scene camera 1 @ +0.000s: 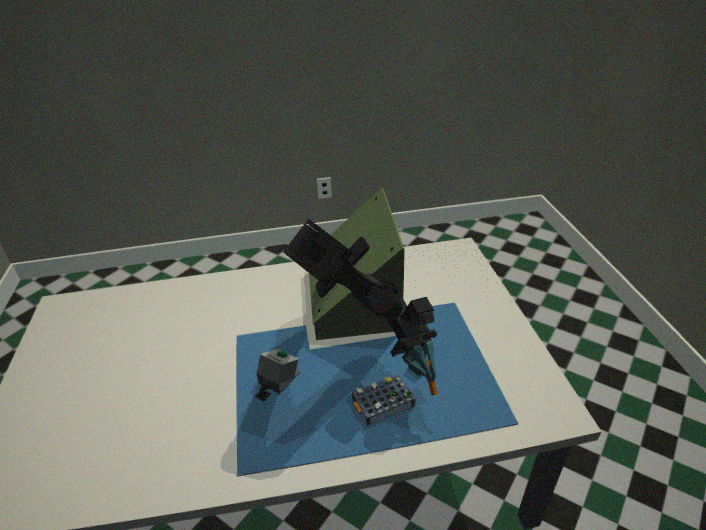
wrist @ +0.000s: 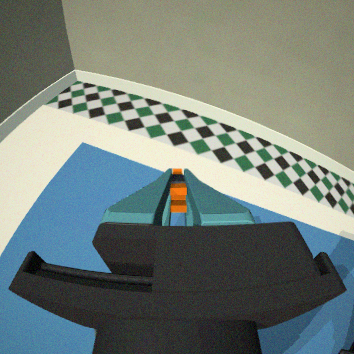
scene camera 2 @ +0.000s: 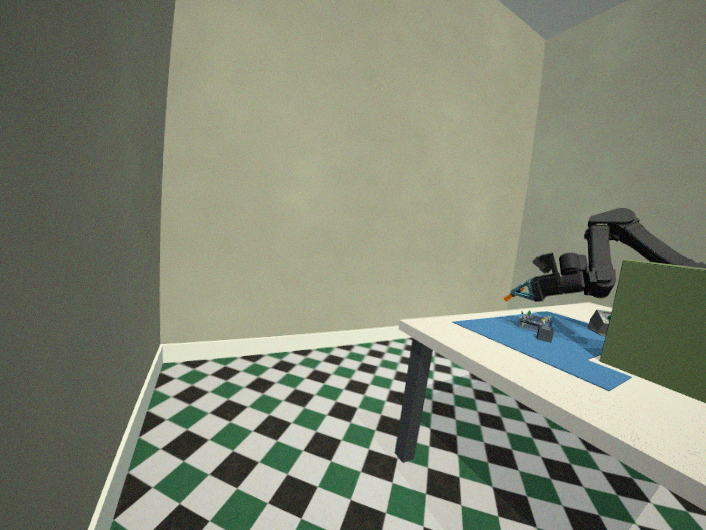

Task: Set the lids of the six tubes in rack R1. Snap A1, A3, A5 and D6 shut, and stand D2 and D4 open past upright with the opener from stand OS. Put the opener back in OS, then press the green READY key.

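Seen in the pictures: gripper, fingertip midpoint: [scene camera 1: 432,378] [wrist: 177,174] [scene camera 2: 511,292]; arm's base, link origin: [scene camera 2: 691,319].
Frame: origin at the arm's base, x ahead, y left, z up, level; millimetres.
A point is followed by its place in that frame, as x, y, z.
Note:
My gripper [scene camera 1: 429,374] {430, 103, -28} [scene camera 2: 516,292] {430, 103, -28} [wrist: 177,174] {430, 103, -28} has teal fingers and is shut on the orange opener [scene camera 1: 433,388] {444, 101, -46} [scene camera 2: 508,298] {437, 106, -53} [wrist: 178,197] {403, 99, -12}. The opener's tip sticks out past the fingertips. The gripper hangs low over the blue mat [scene camera 1: 309,421] {377, -179, -149} [wrist: 70,197] {417, 246, -149}, just right of and behind rack R1 [scene camera 1: 390,412] {406, 13, -147} [scene camera 2: 529,319] {385, 30, -121}. The rack is a dark block with several small tubes. Their caps are white, yellow and orange, and too small to tell how each lid stands. The grey key box [scene camera 1: 276,370] {255, -233, -83} with the green READY key [scene camera 1: 283,353] {206, -208, -79} sits at the mat's left. Stand OS is hidden behind the gripper in scene camera 1.
A tilted green panel [scene camera 1: 367,247] {25, 67, 72} on a white base stands behind the mat, with the arm reaching out in front of it. A small dark block [scene camera 2: 544,333] {288, 139, -124} sits beside the rack in scene camera 2. The white table [scene camera 1: 167,342] {-3, -525, -152} ends close in front of the mat.

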